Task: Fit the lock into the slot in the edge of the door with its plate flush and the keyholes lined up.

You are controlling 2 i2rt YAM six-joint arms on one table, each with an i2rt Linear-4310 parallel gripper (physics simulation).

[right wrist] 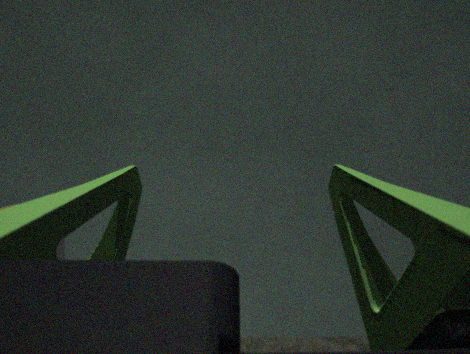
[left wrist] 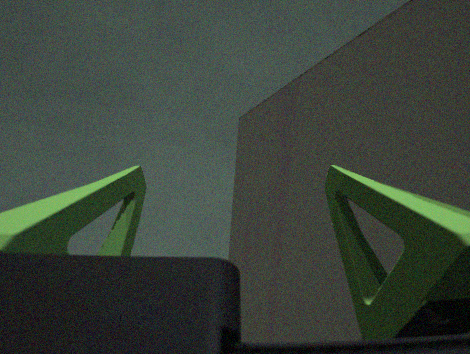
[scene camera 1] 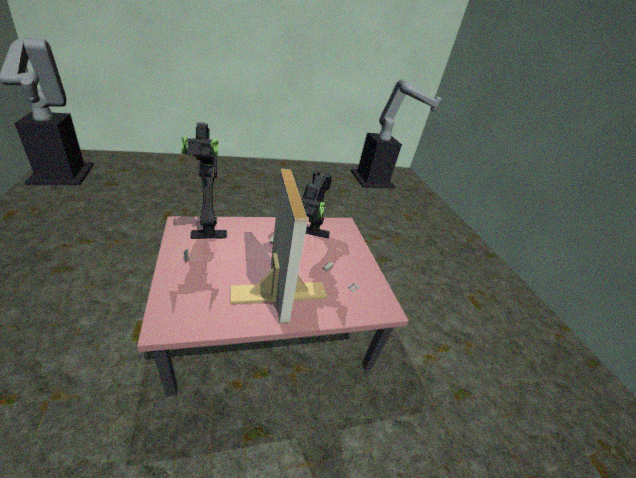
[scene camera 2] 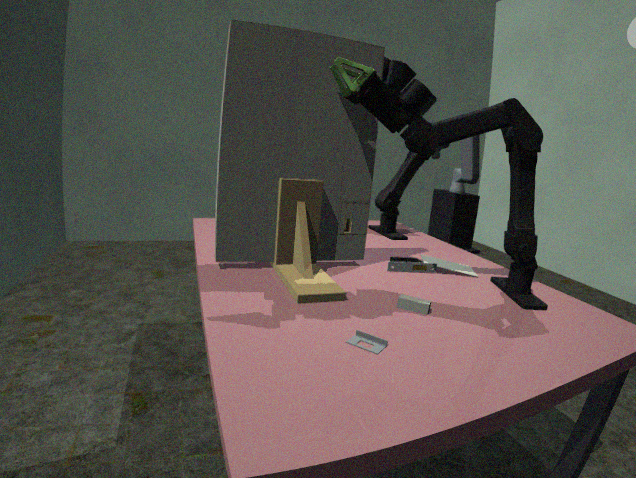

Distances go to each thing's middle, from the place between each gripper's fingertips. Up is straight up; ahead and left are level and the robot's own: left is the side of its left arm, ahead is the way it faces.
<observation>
The grey door (scene camera 1: 291,221) lies 210 mm ahead of my right hand, 340 mm to the left of it and 360 mm below it. Round my right hand: wooden stand (scene camera 2: 299,200): 210 mm ahead, 340 mm to the left, 560 mm below.
Now: the grey door 19 cm below my left hand, 8 cm to the right of it and 3 cm ahead of it. Also, from my left hand: wooden stand 39 cm below, 8 cm to the right, 3 cm ahead.
</observation>
